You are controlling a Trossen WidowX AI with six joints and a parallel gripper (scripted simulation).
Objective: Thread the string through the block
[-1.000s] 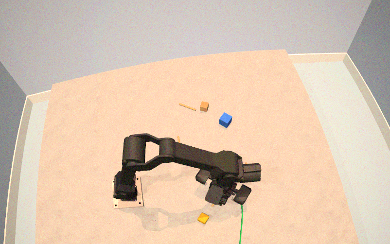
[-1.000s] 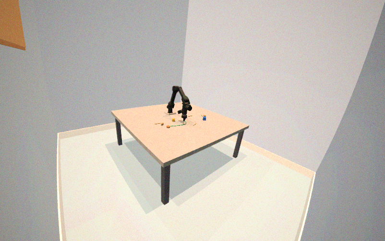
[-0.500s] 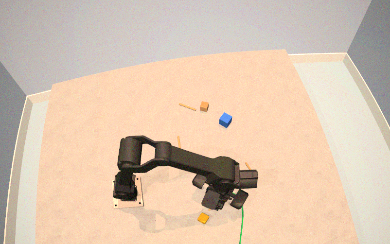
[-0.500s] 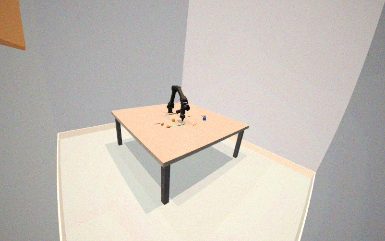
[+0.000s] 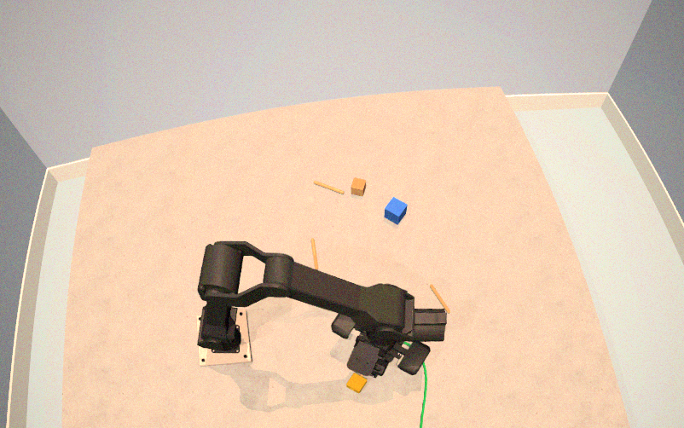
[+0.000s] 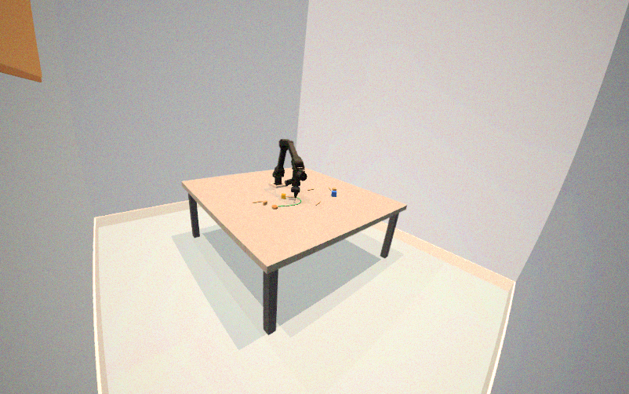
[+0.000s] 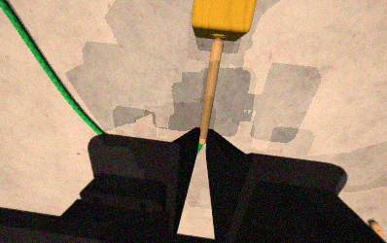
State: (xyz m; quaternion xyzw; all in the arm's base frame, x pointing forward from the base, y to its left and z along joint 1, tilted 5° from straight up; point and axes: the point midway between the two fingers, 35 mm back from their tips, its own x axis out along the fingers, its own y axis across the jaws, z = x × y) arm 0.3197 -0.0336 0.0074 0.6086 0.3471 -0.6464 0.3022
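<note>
The yellow wooden block lies 7 cm to the right of my gripper tip and 5 cm behind it. From my gripper tip the other things lie so: round wooden button 21 cm to the right, 8 cm ahead, 1 cm below; blue cube 32 cm to the left, 6 cm ahead, 1 cm above; orange wedge-like piece 24 cm to the right, 1 cm ahead.
</note>
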